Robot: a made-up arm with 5 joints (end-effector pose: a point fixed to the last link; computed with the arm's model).
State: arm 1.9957 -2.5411 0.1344 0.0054 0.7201
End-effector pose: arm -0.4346 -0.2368 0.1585 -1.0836 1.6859 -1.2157
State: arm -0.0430 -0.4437 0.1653 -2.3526 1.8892
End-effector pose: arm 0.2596 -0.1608 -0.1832 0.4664 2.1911 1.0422
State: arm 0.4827 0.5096 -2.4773 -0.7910 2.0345
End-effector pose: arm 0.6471 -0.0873 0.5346 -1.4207 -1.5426 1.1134
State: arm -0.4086 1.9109 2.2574 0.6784 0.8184
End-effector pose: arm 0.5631 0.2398 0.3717 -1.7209 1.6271 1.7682
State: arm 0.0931 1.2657 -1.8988 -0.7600 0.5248
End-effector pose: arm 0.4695 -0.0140 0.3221 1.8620 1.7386 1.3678
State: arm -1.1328 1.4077 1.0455 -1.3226 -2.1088
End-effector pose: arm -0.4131 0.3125 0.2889 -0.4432 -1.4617 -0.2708
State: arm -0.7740 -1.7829 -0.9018 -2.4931 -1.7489
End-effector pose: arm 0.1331 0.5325 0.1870 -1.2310 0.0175 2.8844
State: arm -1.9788 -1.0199 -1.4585 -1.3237 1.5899
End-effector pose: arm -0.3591 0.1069 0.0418 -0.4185 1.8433 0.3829
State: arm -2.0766 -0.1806 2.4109 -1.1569 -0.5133
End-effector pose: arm -0.3938 0.3932 -0.2420 1.2467 -2.8563 0.3921
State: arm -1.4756 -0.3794 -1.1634 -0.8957 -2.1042
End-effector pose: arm -0.4880 0.5102 0.2900 1.5166 1.1851 -2.3170
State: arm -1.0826 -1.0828 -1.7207 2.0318 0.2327
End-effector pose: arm 0.1890 0.4490 -0.0600 -1.5556 -1.0028 -1.4238
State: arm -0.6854 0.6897 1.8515 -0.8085 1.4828
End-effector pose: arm 0.3132 0.8074 0.0880 1.3558 -1.1399 1.7023
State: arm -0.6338 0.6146 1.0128 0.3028 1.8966
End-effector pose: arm 0.2192 0.8143 0.1885 2.7478 -0.5134 0.6786
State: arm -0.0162 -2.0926 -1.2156 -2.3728 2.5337
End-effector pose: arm 0.2087 0.2563 0.1523 1.6315 1.1824 -1.8851
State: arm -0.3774 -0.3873 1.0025 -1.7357 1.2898
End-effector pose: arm 0.4867 0.1755 -0.3031 -0.3236 0.6425 1.8899
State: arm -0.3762 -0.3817 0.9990 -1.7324 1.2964
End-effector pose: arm 0.4850 0.1763 -0.3049 -0.3083 0.6459 1.8868
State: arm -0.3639 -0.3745 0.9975 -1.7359 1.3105
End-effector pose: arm 0.4862 0.1711 -0.3075 -0.2897 0.6587 1.8727
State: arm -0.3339 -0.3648 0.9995 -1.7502 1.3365
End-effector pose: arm 0.4917 0.1561 -0.3113 -0.2659 0.6854 1.8410
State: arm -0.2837 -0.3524 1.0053 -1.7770 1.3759
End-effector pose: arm 0.5012 0.1291 -0.3161 -0.2356 0.7273 1.7887
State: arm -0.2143 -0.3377 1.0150 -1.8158 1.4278
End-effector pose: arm 0.5126 0.0898 -0.3215 -0.1985 0.7821 1.7159
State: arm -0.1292 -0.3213 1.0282 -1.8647 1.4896
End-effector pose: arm 0.5229 0.0391 -0.3269 -0.1548 0.8453 1.6249
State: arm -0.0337 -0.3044 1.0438 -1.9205 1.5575
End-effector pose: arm 0.5289 -0.0203 -0.3315 -0.1057 0.9120 1.5202
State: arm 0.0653 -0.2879 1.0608 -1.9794 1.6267
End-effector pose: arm 0.5284 -0.0838 -0.3345 -0.0538 0.9767 1.4087
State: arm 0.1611 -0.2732 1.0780 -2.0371 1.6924
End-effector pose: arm 0.5211 -0.1465 -0.3356 -0.0026 1.0352 1.2978
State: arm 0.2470 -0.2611 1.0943 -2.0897 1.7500
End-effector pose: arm 0.5086 -0.2031 -0.3349 0.0436 1.0842 1.1959
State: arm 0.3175 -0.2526 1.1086 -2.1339 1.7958
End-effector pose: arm 0.4942 -0.2496 -0.3327 0.0803 1.1227 1.1105
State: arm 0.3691 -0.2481 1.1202 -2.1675 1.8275
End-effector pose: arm 0.4814 -0.2841 -0.3298 0.1042 1.1504 1.0470
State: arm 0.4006 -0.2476 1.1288 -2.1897 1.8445
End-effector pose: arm 0.4729 -0.3060 -0.3268 0.1140 1.1680 1.0077
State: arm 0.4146 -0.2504 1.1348 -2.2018 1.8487
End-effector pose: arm 0.4696 -0.3171 -0.3240 0.1109 1.1771 0.9901
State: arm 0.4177 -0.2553 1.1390 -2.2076 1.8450
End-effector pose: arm 0.4697 -0.3217 -0.3214 0.0997 1.1813 0.9861
